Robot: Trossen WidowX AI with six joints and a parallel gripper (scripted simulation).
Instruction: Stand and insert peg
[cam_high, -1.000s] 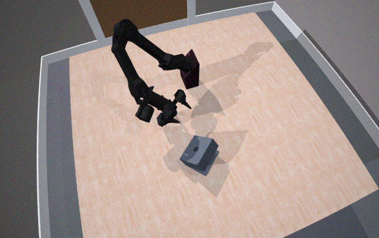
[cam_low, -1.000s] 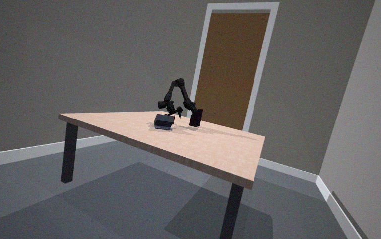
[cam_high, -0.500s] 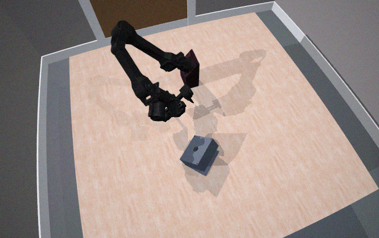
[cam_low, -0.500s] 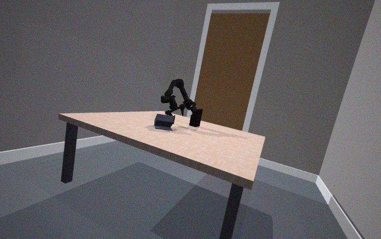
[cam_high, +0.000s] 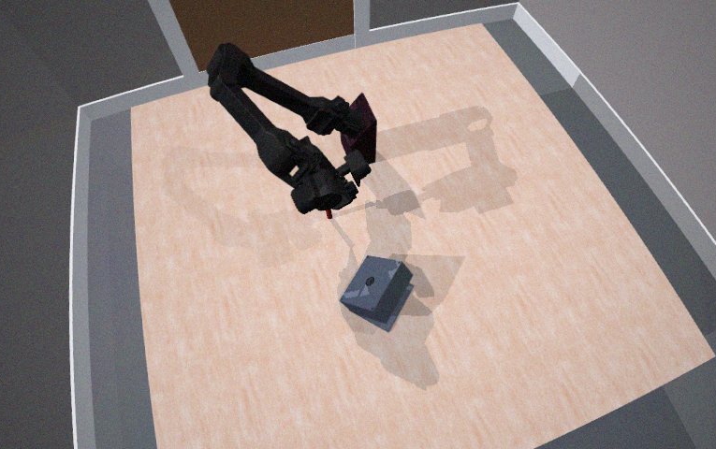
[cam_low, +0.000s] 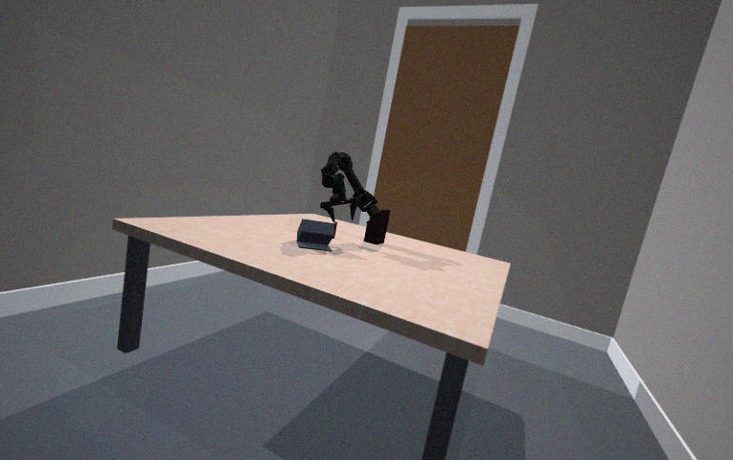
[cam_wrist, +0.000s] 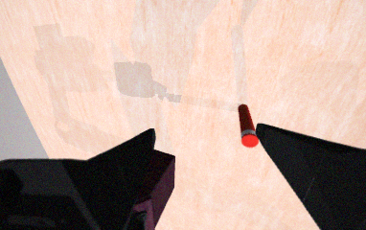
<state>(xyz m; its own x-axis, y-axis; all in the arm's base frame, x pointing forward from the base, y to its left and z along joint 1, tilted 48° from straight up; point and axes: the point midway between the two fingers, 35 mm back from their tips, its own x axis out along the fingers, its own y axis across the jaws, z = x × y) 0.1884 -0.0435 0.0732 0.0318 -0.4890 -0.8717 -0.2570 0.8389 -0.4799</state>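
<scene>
Right now the red peg is 4 cm to the right of my gripper tip and 4 cm below it. Also, from my gripper tip: sloped panel 23 cm ahead, 3 cm to the left, 4 cm below.
</scene>
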